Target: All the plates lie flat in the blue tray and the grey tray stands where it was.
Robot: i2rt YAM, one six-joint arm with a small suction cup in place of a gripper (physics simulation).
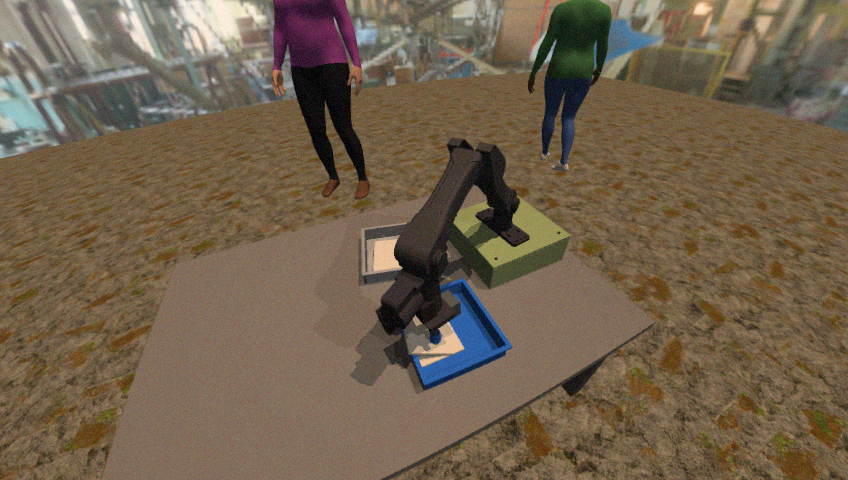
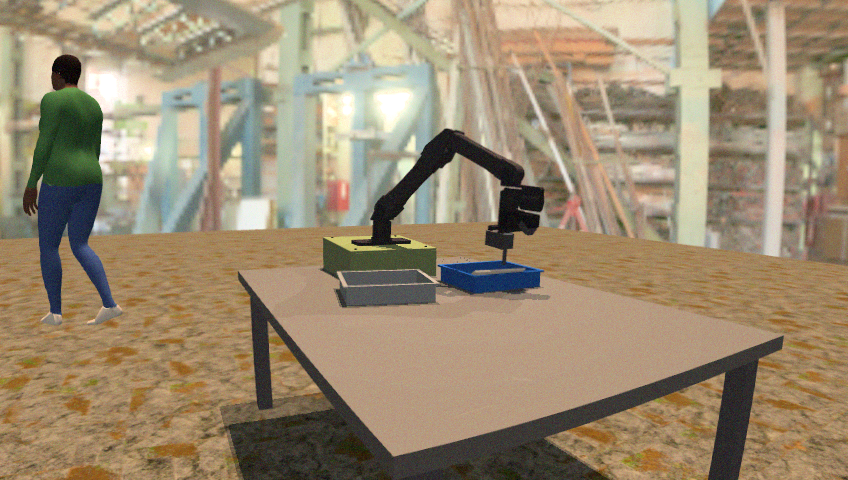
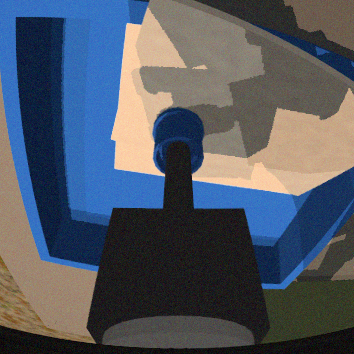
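Where they show: hand, tool point: [image 1: 435, 338] [image 3: 177, 130]; arm's base, link origin: [image 1: 501, 226] [image 2: 381, 243].
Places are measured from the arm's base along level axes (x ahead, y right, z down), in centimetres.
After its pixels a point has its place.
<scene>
The blue tray [image 1: 464, 369] {x 36.2, y -30.7, z 8.0 cm} [image 2: 489, 281] {x 43.5, y -11.5, z 7.1 cm} [image 3: 88, 147] {x 34.1, y -27.8, z 9.8 cm} stands near the table's right front edge. Cream square plates [image 1: 449, 345] {x 35.7, y -23.5, z 8.5 cm} [image 3: 133, 147] {x 34.8, y -24.1, z 9.2 cm} lie stacked in it. The top plate [image 3: 309, 147] {x 38.2, y -12.9, z 6.1 cm} [image 2: 498, 270] {x 43.9, y -14.4, z 4.2 cm} is skewed, and one corner reaches over the tray's wall [image 1: 414, 341] {x 43.6, y -20.1, z 4.6 cm}. My suction cup [image 1: 434, 337] [image 2: 503, 259] {x 38.3, y -21.1, z 6.4 cm} [image 3: 178, 135] points down right over the top plate with suction off. I cannot tell if it touches the plate. The grey tray [image 1: 368, 275] {x 45.3, y 7.2, z 5.4 cm} [image 2: 388, 292] {x 42.1, y 20.3, z 7.1 cm} stands behind the blue one, with a cream plate [image 1: 385, 253] {x 35.7, y 17.6, z 8.7 cm} flat inside.
The arm's green base block [image 1: 522, 256] {x 3.9, y -14.1, z 0.6 cm} [image 2: 379, 255] {x 12.3, y 7.2, z 2.2 cm} stands right of the grey tray and behind the blue one. A person in purple [image 1: 319, 90] and a person in green [image 1: 567, 77] [image 2: 66, 179] stand on the floor beyond the table [image 1: 265, 358] {x 78.8, y -2.7, z 10.1 cm}.
</scene>
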